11 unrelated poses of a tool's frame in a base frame.
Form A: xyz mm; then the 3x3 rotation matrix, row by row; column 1 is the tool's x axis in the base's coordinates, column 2 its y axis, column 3 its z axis. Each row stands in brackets.
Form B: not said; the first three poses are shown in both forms.
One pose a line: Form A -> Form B
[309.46 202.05 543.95], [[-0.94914 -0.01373 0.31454], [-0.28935 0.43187 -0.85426], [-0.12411 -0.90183 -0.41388]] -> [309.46 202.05 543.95 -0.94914 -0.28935 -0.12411 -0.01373 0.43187 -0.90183]
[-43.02 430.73 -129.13], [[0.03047 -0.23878 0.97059], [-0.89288 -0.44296 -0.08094], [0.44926 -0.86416 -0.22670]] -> [-43.02 430.73 -129.13 0.03047 -0.89288 0.44926 -0.23878 -0.44296 -0.86416]
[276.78 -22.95 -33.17], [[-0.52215 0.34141 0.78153], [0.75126 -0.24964 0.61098], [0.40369 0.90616 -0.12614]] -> [276.78 -22.95 -33.17 -0.52215 0.75126 0.40369 0.34141 -0.24964 0.90616]
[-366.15 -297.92 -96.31], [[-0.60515 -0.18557 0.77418], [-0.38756 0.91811 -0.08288], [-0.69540 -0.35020 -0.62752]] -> [-366.15 -297.92 -96.31 -0.60515 -0.38756 -0.69540 -0.18557 0.91811 -0.35020]
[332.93 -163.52 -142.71], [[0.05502 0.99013 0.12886], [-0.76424 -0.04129 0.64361], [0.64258 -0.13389 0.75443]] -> [332.93 -163.52 -142.71 0.05502 -0.76424 0.64258 0.99013 -0.04129 -0.13389]
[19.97 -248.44 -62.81], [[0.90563 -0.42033 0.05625], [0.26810 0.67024 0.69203], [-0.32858 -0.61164 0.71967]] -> [19.97 -248.44 -62.81 0.90563 0.26810 -0.32858 -0.42033 0.67024 -0.61164]
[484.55 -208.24 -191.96], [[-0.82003 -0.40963 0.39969], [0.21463 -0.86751 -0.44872], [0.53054 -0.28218 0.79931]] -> [484.55 -208.24 -191.96 -0.82003 0.21463 0.53054 -0.40963 -0.86751 -0.28218]
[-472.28 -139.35 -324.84], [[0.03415 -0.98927 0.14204], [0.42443 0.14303 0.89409], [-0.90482 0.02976 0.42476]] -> [-472.28 -139.35 -324.84 0.03415 0.42443 -0.90482 -0.98927 0.14303 0.02976]
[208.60 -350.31 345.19], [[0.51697 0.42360 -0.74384], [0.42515 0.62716 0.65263], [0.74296 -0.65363 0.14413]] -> [208.60 -350.31 345.19 0.51697 0.42515 0.74296 0.42360 0.62716 -0.65363]
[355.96 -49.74 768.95], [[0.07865 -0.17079 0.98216], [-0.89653 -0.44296 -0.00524], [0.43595 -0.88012 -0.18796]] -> [355.96 -49.74 768.95 0.07865 -0.89653 0.43595 -0.17079 -0.44296 -0.88012]
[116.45 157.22 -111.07], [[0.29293 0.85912 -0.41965], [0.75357 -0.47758 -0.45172], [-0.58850 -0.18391 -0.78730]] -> [116.45 157.22 -111.07 0.29293 0.75357 -0.58850 0.85912 -0.47758 -0.18391]
